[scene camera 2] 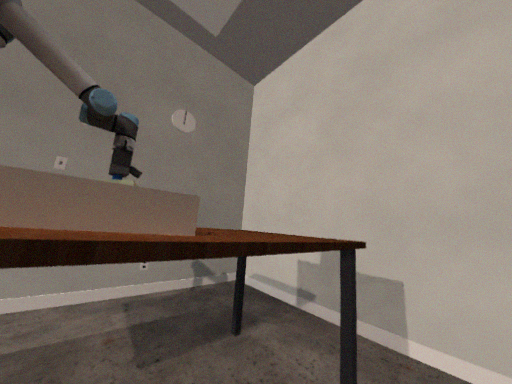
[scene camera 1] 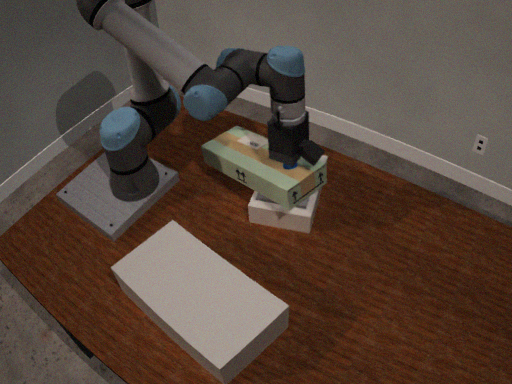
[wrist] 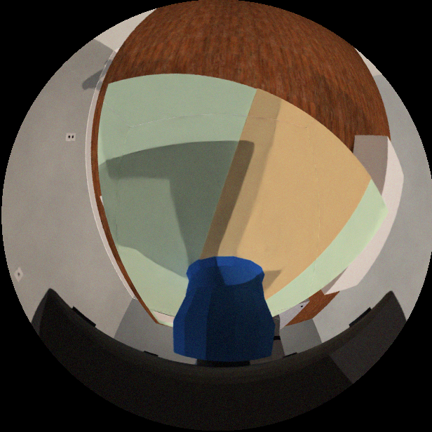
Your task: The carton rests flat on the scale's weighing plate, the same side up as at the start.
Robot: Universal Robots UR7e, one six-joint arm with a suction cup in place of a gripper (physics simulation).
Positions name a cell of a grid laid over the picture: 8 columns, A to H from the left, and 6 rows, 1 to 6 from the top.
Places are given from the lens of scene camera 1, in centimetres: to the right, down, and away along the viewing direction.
white block (scene camera 1: D5): -6, 25, 85
white scale (scene camera 1: E4): 2, 5, 113
The marked spots on the white scale and the white block are 35 cm apart.
